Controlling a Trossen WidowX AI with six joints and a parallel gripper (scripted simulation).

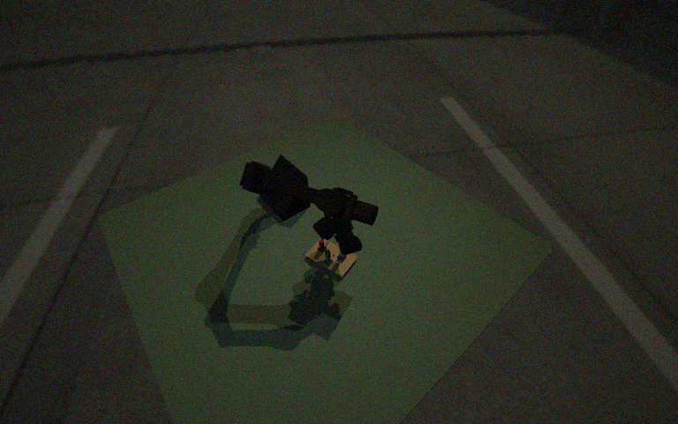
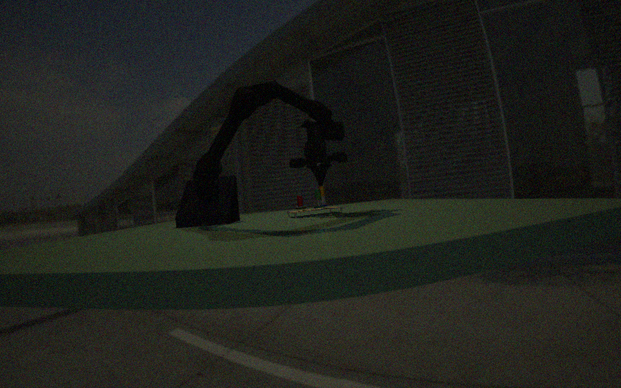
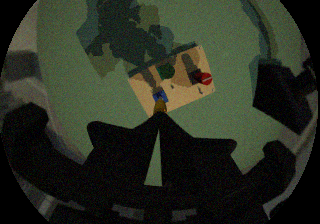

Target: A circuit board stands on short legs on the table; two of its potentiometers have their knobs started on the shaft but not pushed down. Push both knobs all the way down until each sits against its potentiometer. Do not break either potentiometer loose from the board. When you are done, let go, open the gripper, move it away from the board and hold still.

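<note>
Right now the orange knob is 10 mm below my gripper tip. From my gripper tip the other things lie so: red knob 70 mm behind, 40 mm to the right, 40 mm below.
</note>
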